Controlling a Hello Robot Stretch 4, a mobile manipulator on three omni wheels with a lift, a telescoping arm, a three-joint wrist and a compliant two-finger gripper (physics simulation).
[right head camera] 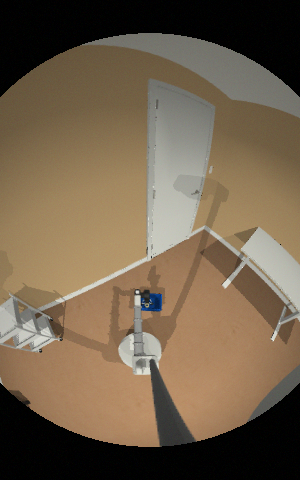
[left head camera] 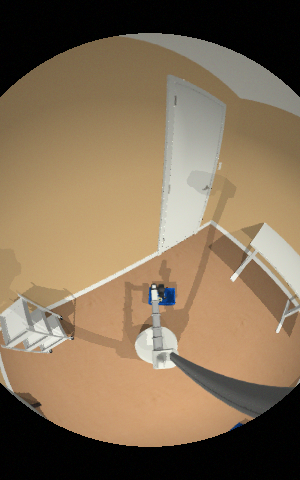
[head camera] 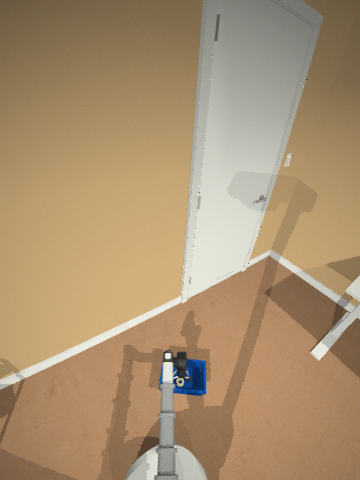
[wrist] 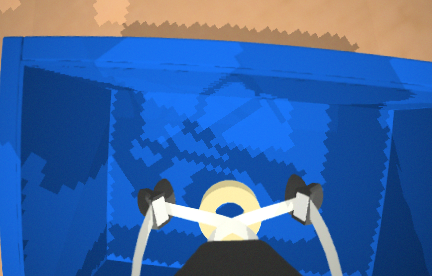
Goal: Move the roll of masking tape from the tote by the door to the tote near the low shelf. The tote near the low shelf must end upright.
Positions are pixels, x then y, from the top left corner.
Labels:
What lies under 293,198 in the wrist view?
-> My gripper.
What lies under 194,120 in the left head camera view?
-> A white door.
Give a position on a blue tote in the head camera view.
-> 196,369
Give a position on a roll of masking tape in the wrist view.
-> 232,191

